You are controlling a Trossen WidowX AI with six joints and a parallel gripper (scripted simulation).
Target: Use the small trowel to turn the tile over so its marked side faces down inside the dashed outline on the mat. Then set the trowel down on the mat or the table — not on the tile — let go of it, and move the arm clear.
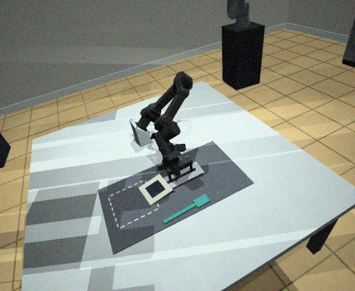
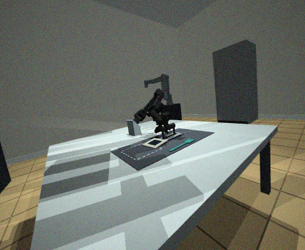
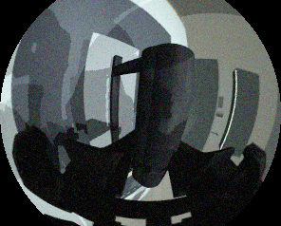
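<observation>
Now: the dark mat 80 mm below my gripper tip and 40 mm to the right of it. Also, from my gripper tip: cream tile: 120 mm to the right, 50 mm below, 20 mm behind; then teal trowel: 140 mm ahead, 50 mm below, 10 mm to the right.
</observation>
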